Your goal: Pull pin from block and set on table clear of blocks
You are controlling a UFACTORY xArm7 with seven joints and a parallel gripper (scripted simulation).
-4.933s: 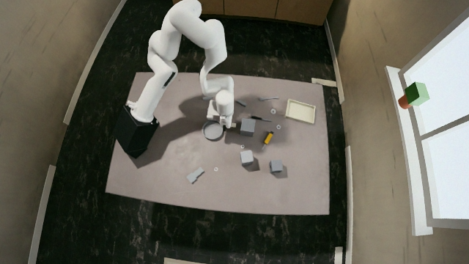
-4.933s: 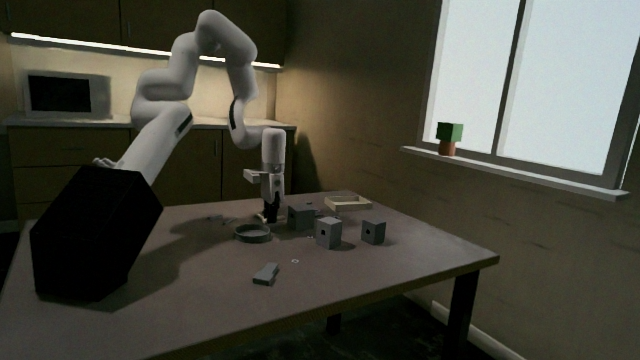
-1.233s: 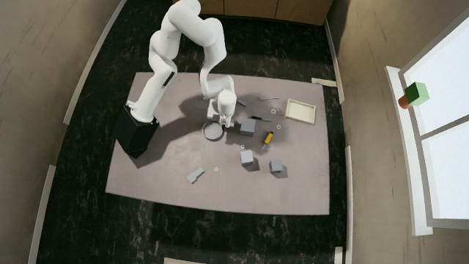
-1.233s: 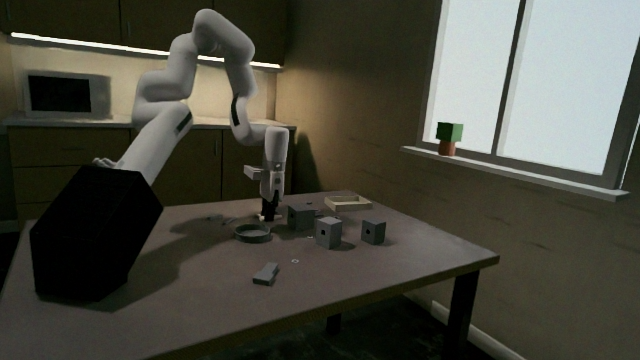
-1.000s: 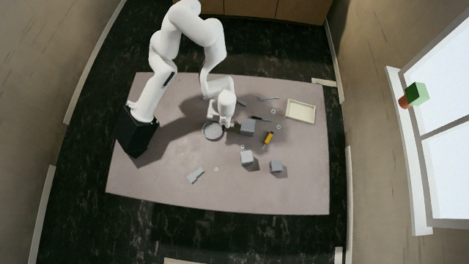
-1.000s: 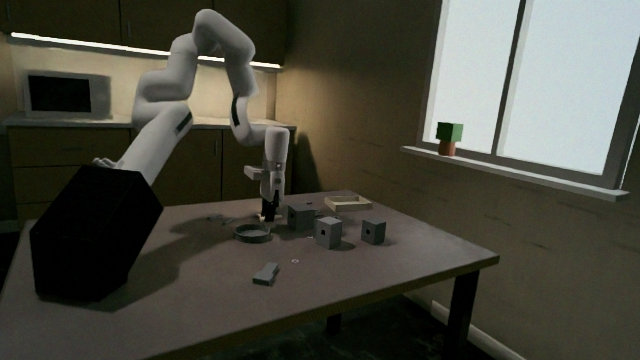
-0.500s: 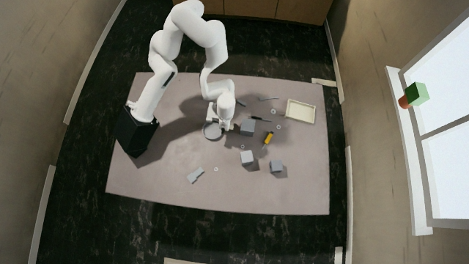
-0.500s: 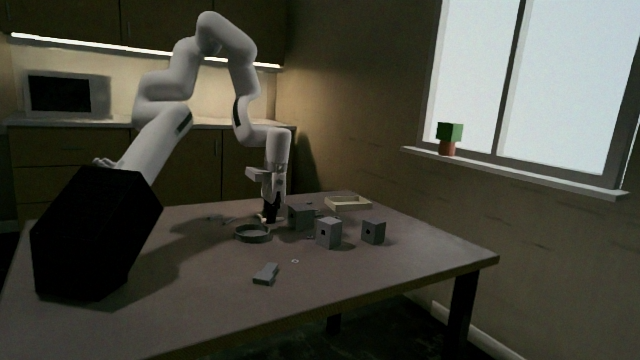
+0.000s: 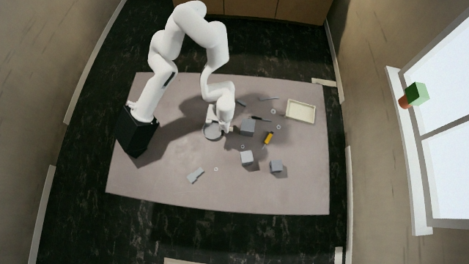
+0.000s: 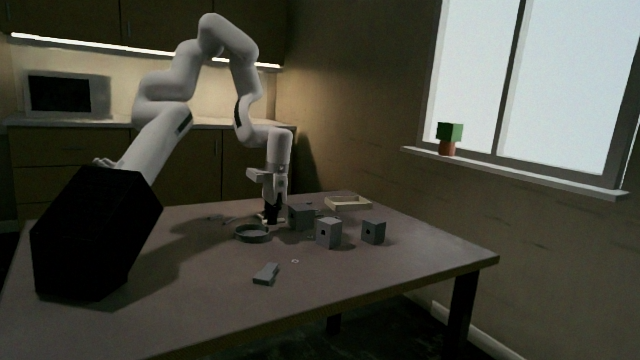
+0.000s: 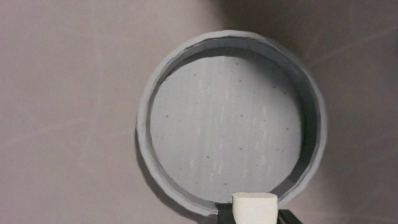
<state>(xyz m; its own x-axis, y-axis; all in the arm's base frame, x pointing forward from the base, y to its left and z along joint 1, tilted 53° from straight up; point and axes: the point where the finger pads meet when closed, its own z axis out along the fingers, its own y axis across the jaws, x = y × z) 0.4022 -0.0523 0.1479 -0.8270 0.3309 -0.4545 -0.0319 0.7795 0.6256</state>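
Now: hand 60 mm past the round grey dish, 40 mm above it and 10 mm to the left of it. The rest, counted from my hand: cream tray 420 mm ahead, 190 mm to the left, 50 mm below.
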